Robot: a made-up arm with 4 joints. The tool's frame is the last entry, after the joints.
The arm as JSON. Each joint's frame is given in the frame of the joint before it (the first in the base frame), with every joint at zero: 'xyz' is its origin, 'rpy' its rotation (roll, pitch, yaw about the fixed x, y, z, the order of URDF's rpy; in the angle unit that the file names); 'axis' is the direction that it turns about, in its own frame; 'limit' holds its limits. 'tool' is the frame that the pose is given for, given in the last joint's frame.
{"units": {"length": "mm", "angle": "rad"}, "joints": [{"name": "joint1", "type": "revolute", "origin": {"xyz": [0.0, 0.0, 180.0], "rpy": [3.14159, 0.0, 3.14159]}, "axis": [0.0, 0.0, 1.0], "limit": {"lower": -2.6, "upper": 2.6}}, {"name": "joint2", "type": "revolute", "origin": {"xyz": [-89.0, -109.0, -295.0], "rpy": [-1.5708, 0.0, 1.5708]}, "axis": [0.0, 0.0, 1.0], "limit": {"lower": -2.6, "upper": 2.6}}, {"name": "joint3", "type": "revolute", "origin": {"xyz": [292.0, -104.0, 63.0], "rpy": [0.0, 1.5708, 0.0]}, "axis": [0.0, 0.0, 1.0], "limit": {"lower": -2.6, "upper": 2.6}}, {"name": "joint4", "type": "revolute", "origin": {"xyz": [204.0, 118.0, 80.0], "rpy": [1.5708, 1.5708, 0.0]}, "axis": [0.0, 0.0, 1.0], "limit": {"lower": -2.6, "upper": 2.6}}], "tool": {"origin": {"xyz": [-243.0, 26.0, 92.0], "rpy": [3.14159, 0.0, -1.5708]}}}
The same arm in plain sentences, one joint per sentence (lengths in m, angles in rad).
The arm has four revolute joints in a row. What follows holds with every joint at zero, and every direction is one of the base frame's. Joint 1 lies 0.18 m along +z from the base frame's origin and rotates about -z, from -2.6 to 2.6 rad. Joint 2 lies 0.089 m along +x and 0.109 m along -y and 0.295 m along +z from joint 1 and rotates about +x, from -2.6 to 2.6 rad. Joint 3 lies 0.063 m along +x and 0.292 m along +y and 0.104 m along -z from joint 2 and rotates about +y, from -2.6 to 2.6 rad. Joint 4 lies 0.204 m along -x and 0.08 m along +y and 0.118 m along +z from joint 3 and rotates about -z, from -2.6 to 2.6 rad. The tool frame, which is the frame that the pose is given for, lies 0.026 m along -x and 0.243 m along +y and 0.092 m along -z from joint 4; its axes are the base frame's turned by roll 0, pitch 0 and yaw 0 rad (as in URDF: about the fixed x, then y, then z).
